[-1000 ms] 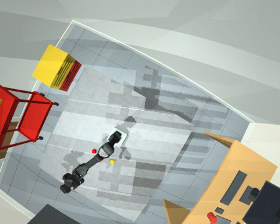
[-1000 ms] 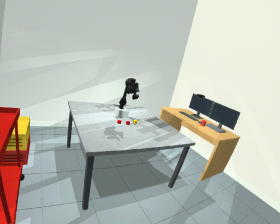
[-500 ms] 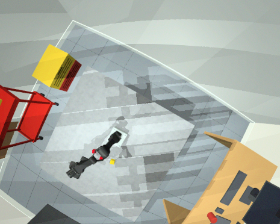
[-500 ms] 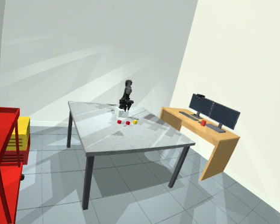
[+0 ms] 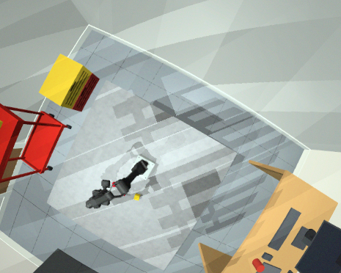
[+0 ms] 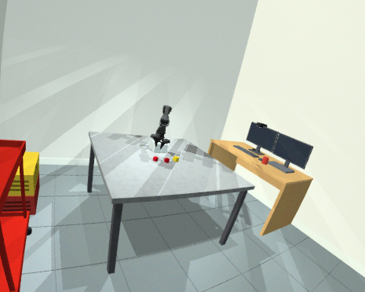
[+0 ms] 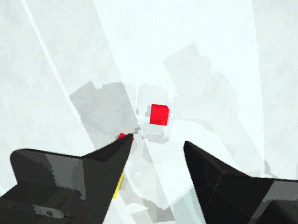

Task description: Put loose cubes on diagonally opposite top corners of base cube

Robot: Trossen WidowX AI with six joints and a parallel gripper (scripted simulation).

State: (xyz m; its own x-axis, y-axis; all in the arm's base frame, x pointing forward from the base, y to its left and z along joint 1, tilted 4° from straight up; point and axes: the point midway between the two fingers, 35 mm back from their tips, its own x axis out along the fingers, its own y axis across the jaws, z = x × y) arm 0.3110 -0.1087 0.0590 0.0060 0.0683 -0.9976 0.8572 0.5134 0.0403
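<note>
Right now my gripper tip is 30 mm past the yellow cube, 220 mm to the right of it and 110 mm above it.
</note>
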